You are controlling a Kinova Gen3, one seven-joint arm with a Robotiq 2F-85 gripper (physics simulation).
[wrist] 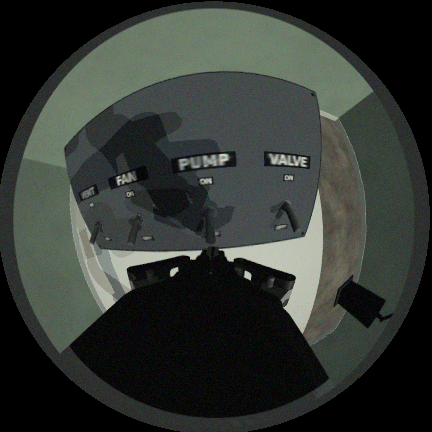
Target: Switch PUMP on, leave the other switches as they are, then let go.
In view: my gripper (212,253) and a dark grey switch panel (242,145).
